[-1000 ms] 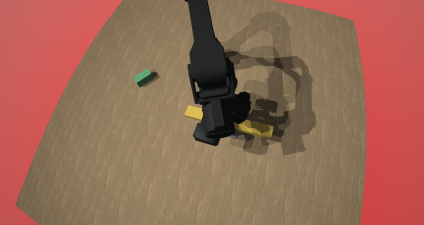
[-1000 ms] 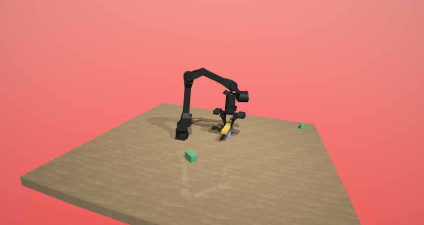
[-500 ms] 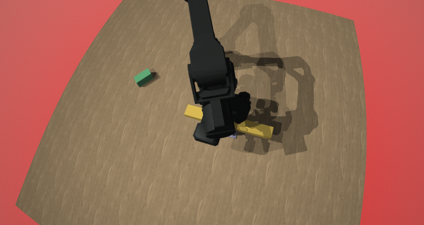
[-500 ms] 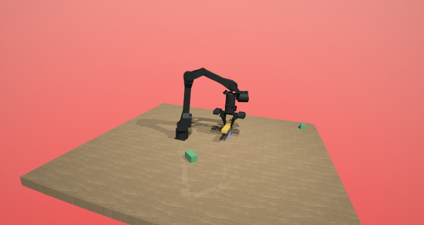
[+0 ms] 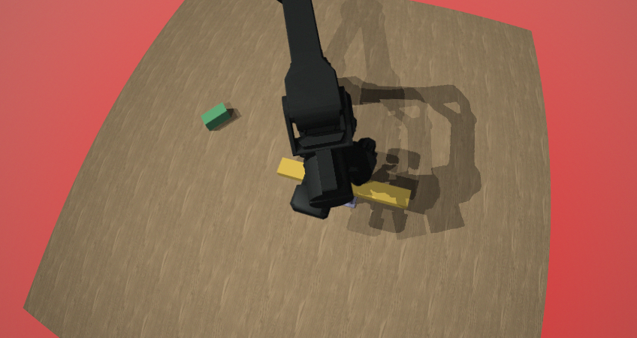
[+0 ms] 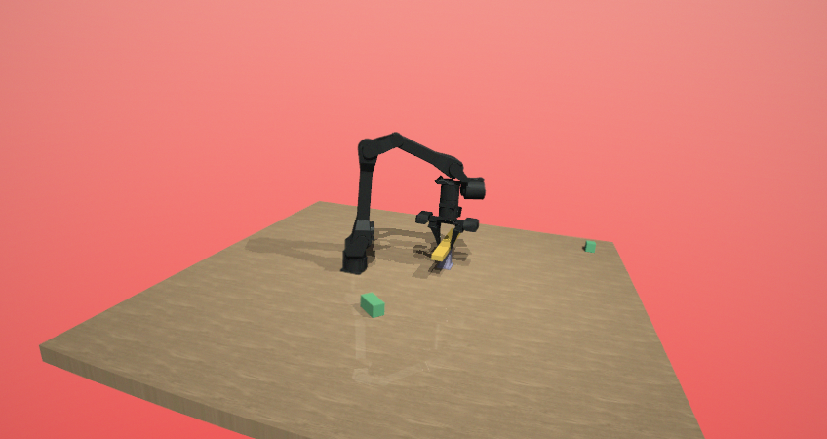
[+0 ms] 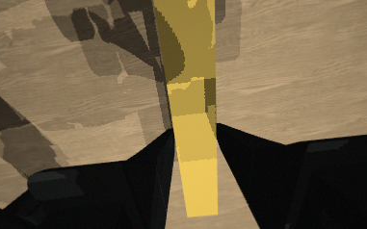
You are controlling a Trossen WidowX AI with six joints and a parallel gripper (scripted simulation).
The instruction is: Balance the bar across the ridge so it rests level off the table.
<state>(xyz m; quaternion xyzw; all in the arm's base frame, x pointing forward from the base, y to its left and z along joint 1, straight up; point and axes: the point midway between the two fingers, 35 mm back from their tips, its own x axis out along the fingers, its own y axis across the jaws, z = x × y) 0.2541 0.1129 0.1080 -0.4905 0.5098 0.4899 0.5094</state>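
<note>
My gripper tip is 3 cm to the right of the yellow bar. The rest, counted from my gripper tip: green cube (49 cm ahead, 39 cm to the left, 6 cm below).
</note>
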